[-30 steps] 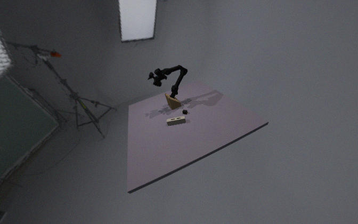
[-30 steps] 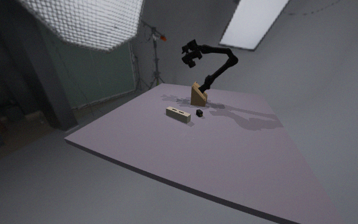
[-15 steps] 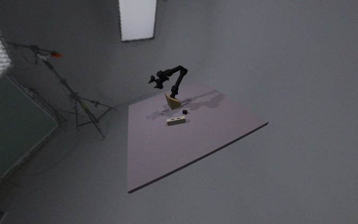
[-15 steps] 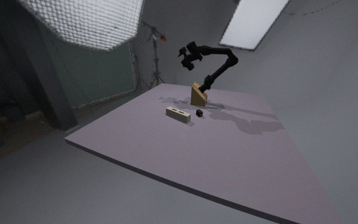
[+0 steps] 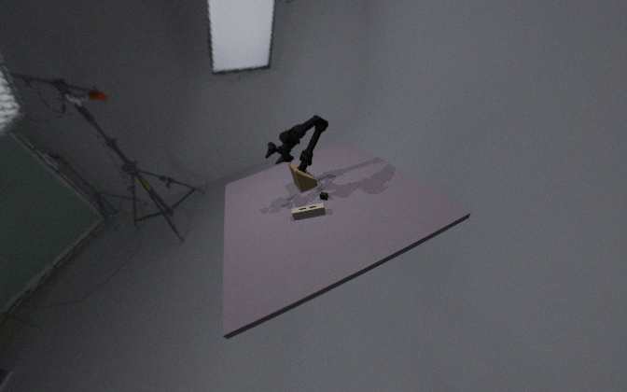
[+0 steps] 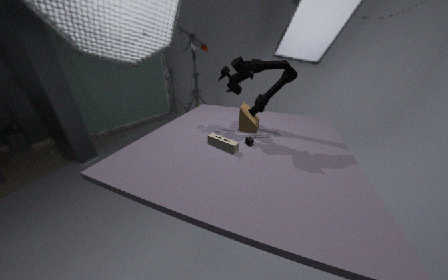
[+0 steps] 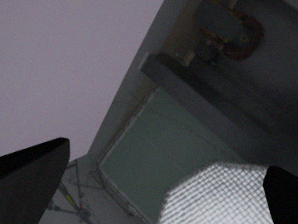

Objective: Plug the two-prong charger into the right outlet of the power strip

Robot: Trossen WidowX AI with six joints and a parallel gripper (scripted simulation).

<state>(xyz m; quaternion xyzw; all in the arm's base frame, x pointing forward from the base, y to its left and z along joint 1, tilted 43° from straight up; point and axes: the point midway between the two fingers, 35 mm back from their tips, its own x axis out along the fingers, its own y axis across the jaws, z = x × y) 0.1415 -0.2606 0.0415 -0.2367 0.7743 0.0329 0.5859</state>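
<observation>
Now: gripper tip 17 cm short of the charger, 26 cm to the right of it and 29 cm above it.
</observation>
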